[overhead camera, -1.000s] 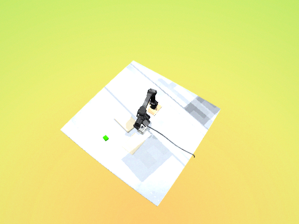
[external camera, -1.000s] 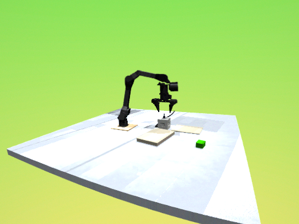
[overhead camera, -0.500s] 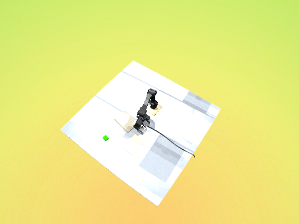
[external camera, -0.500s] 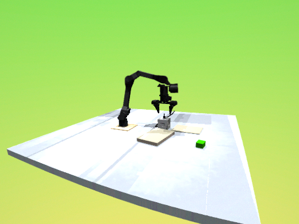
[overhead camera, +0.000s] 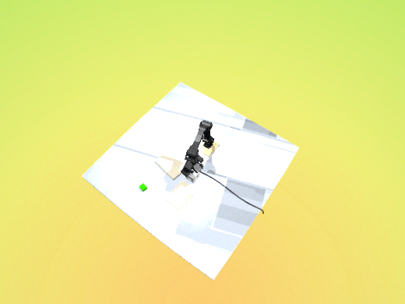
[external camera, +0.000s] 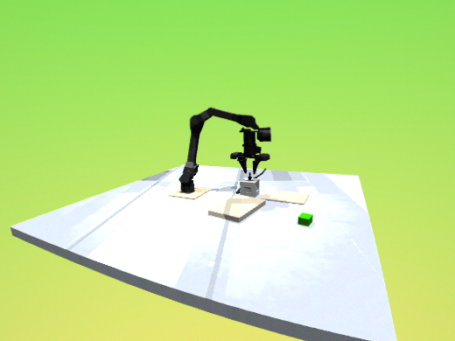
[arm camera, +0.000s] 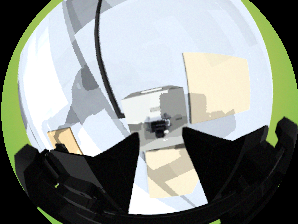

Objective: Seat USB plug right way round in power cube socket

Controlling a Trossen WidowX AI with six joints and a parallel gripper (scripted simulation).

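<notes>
Now: the usb plug 2 cm below my gripper tip. The rest, counted from my gripper tip: green block 30 cm ahead, 25 cm to the right, 9 cm below.
</notes>
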